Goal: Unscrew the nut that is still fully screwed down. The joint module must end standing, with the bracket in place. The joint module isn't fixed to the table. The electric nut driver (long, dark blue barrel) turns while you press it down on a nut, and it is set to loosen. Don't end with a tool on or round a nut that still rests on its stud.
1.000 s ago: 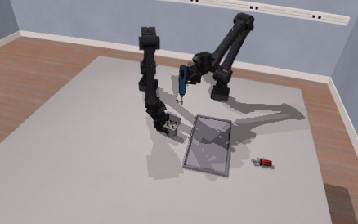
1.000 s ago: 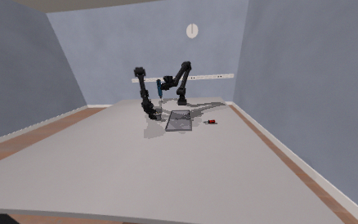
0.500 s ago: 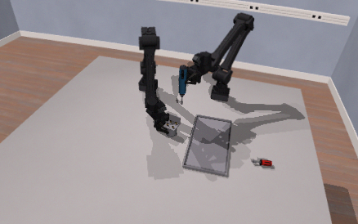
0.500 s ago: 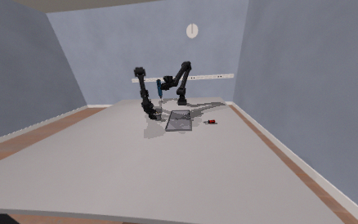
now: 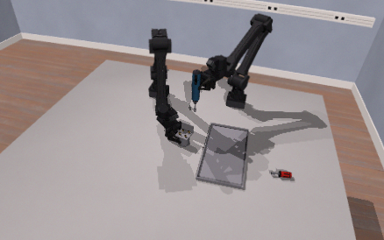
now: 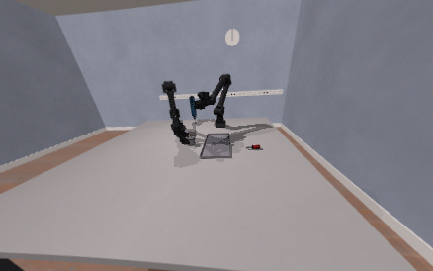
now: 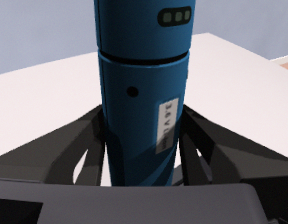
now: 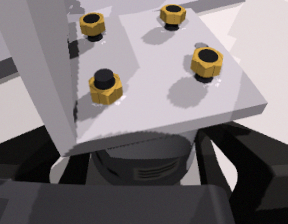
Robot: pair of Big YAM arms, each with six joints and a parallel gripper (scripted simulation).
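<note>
Now: the grey bracket 5 cm above my right hand. The rest, counted from my right hand: flat grey tray 3 cm ahead, 22 cm to the left, 2 cm below; then nut 1 cm ahead, 2 cm to the right, 5 cm above; then grey tip 9 cm behind, 4 cm to the left, 15 cm above.
</note>
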